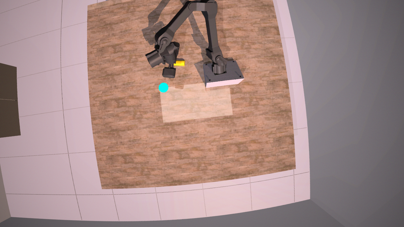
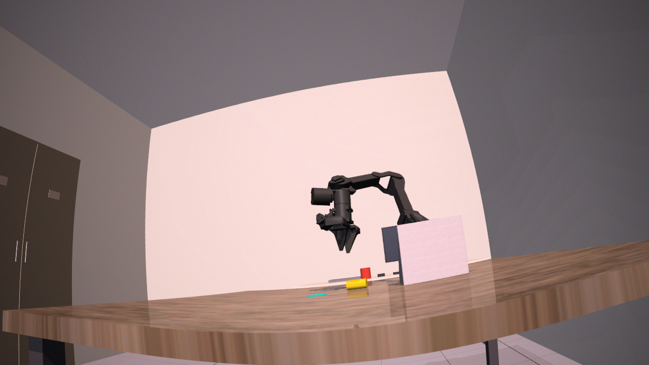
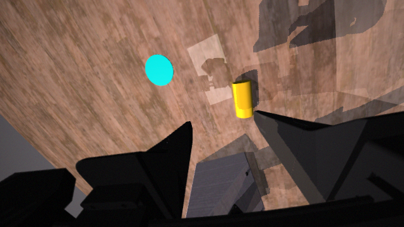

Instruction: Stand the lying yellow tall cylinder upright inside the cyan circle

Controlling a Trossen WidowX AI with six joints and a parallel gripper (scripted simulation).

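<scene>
Now: the yellow tall cylinder 30 mm behind my gripper tip, 40 mm to the right of it and 110 mm below it. The rest, counted from my gripper tip: cyan circle: 100 mm ahead, 80 mm to the left, 130 mm below.
</scene>
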